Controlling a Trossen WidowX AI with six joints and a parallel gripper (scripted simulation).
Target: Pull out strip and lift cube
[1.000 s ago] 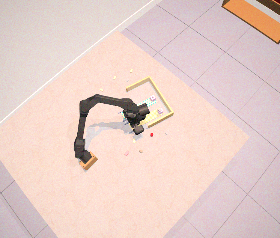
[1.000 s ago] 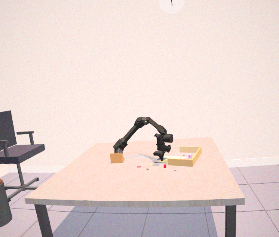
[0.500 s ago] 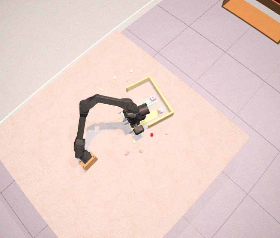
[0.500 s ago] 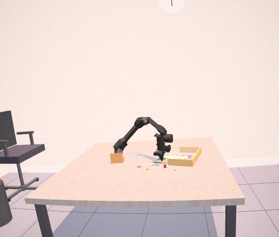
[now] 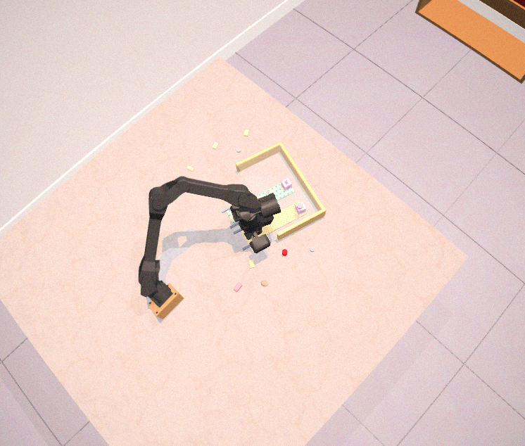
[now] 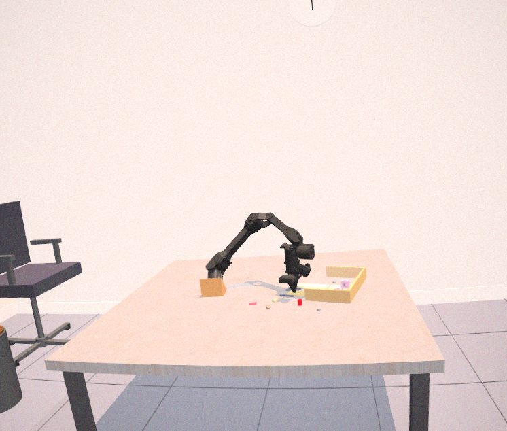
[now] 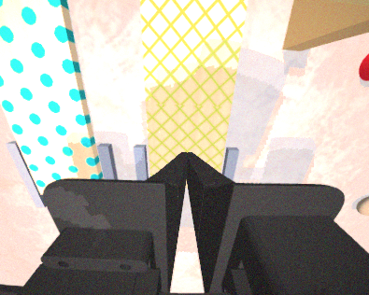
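The yellow cross-hatched strip is 90 mm ahead of my gripper tip and 30 mm to the right of it. From my gripper tip the other things lie so: red cylinder 130 mm to the right, 20 mm ahead, 10 mm above; then pink block 170 mm behind, 90 mm to the right.
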